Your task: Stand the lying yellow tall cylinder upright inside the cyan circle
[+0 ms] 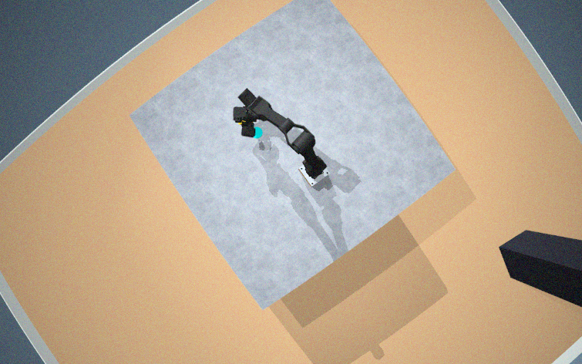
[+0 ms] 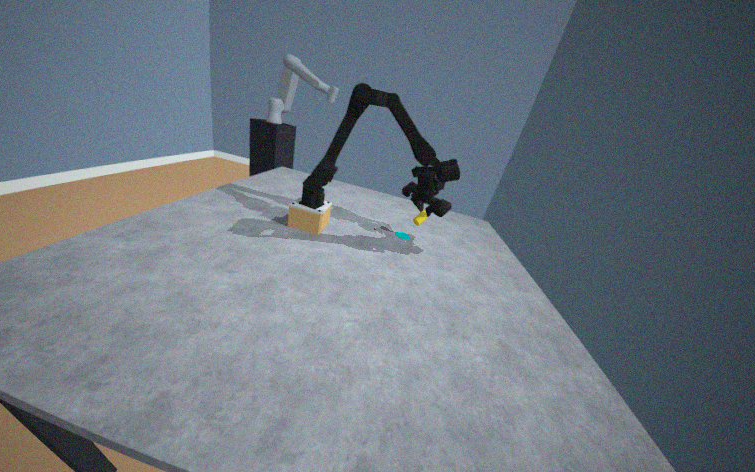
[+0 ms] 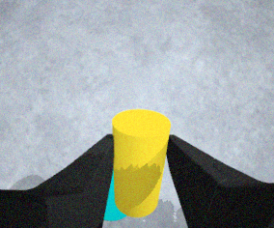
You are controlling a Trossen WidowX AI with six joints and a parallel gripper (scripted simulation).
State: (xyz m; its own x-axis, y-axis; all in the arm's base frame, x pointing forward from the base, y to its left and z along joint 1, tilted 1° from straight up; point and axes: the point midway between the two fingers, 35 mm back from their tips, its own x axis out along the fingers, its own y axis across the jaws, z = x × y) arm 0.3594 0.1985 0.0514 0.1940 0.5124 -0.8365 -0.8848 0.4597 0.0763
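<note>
Now: the cyan circle 60 mm behind my gripper tip, 40 mm to the right of it and 100 mm below it. Round my gripper tip: yellow tall cylinder: 10 mm behind, 10 mm to the right, 10 mm below.
</note>
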